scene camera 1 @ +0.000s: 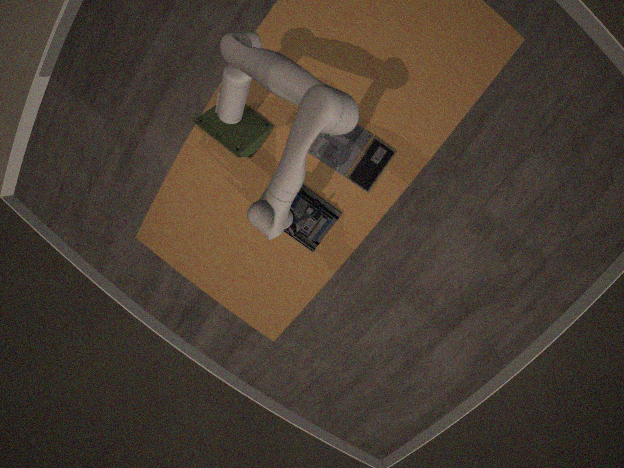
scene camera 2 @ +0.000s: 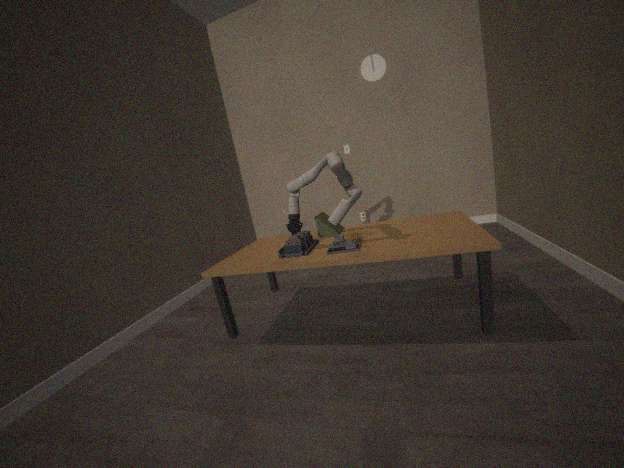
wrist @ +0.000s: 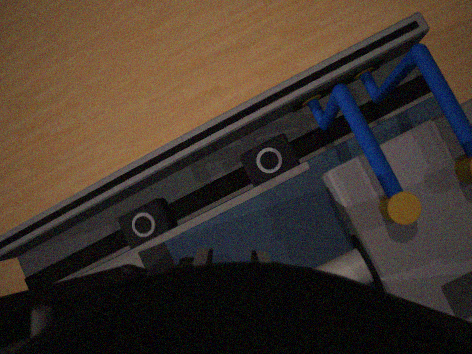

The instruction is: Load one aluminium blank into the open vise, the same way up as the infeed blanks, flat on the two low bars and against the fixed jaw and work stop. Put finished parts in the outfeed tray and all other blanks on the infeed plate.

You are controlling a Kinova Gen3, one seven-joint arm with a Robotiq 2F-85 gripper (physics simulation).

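Frame: origin at the arm's base, x right, y up, z back, level; centimetres.
Seen in the pictures: arm's base, link origin: (scene camera 1: 229, 114) (scene camera 2: 333, 222).
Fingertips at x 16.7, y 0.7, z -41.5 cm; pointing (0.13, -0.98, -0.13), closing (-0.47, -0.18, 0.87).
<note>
Offsets run from my fingertips to a thing's top centre. "pt": to the spot under its first point.
The vise @[dx -1.9, dy +1.8, dz -0.1 cm] (scene camera 1: 320, 218) (scene camera 2: 296, 246) stands on the table near its front edge. In the wrist view its blue bed @[dx -2.4, dy -2.1, dz -0.1 cm] (wrist: 270, 225) lies just under me, with a grey block @[dx -2.1, dy +1.5, dz +9.4 cm] (wrist: 361, 200) and a pale piece @[pt dx -1.9, dy +0.4, dz +4.9 cm] (wrist: 347, 267) to the right. My gripper (wrist: 230, 270) (scene camera 2: 294, 227) is low over the vise, mostly hidden by its own dark body. The grey infeed plate @[dx -32.4, dy -7.3, dz +2.5 cm] (scene camera 1: 340, 149) and the black outfeed tray (scene camera 1: 365, 174), holding one grey part @[dx -38.0, dy -4.0, dz -11.6 cm] (scene camera 1: 379, 154), lie beyond the vise.
Blue rods @[pt dx +2.9, dy +2.8, dz +7.3 cm] (wrist: 361, 137) with a yellow knob @[pt dx -0.1, dy +2.9, dz +7.5 cm] (wrist: 400, 207) stick up over the grey block. Two dark clamps with white rings (wrist: 269, 160) (wrist: 143, 225) sit on the vise's rail. The arm's green base block (scene camera 1: 240, 132) is at the table's left edge.
</note>
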